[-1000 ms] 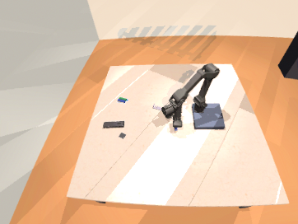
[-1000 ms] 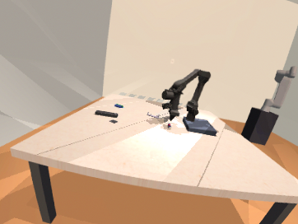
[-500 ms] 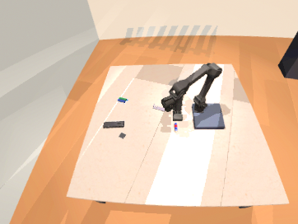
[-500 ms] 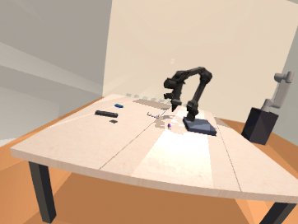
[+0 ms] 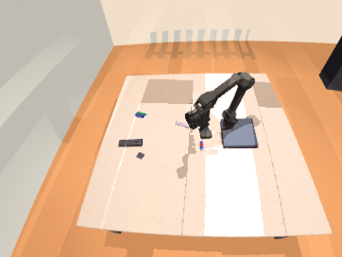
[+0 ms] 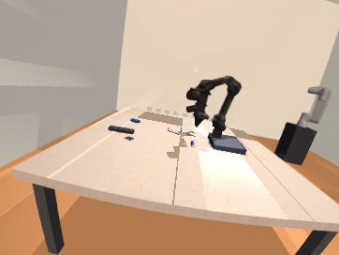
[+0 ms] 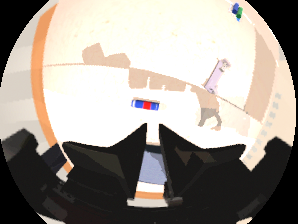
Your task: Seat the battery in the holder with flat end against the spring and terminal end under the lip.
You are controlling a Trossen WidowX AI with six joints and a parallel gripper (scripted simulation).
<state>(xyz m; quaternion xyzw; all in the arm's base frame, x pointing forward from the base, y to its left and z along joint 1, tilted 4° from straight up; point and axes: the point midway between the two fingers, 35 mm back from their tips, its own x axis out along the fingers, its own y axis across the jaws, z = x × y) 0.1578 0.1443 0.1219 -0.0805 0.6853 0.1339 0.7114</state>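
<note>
Right now my gripper tip is 11 cm above the battery, 2 cm to the right of it and 1 cm past it. The rest, counted from my gripper tip: black square piece 36 cm ahead, 15 cm to the left, 12 cm below.
</note>
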